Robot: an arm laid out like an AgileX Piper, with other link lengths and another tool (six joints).
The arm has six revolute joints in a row. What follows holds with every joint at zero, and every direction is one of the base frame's.
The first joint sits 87.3 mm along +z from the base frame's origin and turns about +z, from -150 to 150 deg.
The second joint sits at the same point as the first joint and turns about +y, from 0 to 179.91 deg.
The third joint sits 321.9 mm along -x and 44 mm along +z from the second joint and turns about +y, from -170 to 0 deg.
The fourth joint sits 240.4 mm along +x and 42.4 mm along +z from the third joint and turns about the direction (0.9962, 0, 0.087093), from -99.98 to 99.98 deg.
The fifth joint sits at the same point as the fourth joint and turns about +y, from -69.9 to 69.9 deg.
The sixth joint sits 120.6 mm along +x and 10.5 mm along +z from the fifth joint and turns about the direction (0.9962, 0, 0.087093), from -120 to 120 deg.
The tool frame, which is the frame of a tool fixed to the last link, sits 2.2 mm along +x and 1 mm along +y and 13.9 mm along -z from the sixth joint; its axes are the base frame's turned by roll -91.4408, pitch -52.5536 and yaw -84.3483 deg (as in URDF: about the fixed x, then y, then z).
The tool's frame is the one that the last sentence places.
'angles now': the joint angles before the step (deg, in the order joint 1, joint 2, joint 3, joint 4, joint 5, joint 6). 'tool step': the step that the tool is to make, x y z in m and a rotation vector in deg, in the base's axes. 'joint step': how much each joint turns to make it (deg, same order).
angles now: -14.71 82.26 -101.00 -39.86 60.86 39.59
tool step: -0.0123 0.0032 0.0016 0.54 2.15 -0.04
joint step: 0.02 -1.31 0.01 1.11 2.75 -2.48
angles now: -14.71 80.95 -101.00 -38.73 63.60 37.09
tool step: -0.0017 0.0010 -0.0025 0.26 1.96 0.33
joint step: 0.10 0.01 0.01 0.58 1.33 -1.61
